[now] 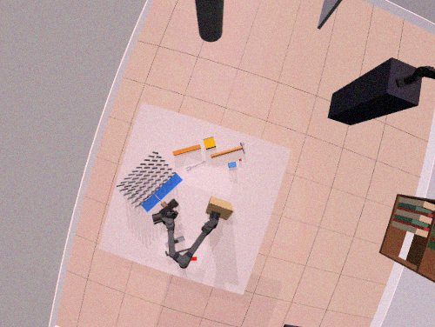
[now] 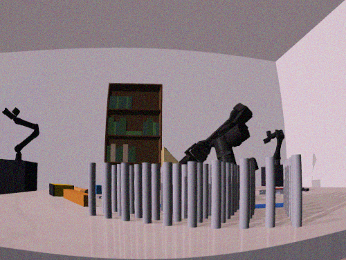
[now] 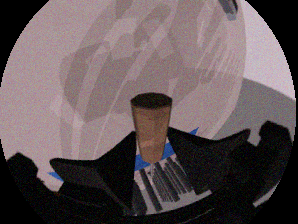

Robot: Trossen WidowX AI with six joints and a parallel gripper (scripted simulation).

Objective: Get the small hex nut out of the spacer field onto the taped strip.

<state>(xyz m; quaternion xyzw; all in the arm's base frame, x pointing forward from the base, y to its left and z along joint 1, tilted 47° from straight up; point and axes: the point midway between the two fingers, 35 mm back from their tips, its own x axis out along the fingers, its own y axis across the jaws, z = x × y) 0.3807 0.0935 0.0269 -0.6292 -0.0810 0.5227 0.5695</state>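
Right now my gripper tip is 70 mm short of the blue taped strip, 100 mm to the left of it and 20 mm above it. The rest, counted from my gripper tip: red-handled tool: 240 mm behind, 390 mm to the left, 10 mm below; grey block: 140 mm behind, 260 mm to the left; orange bar: 40 mm behind, 480 mm to the right.
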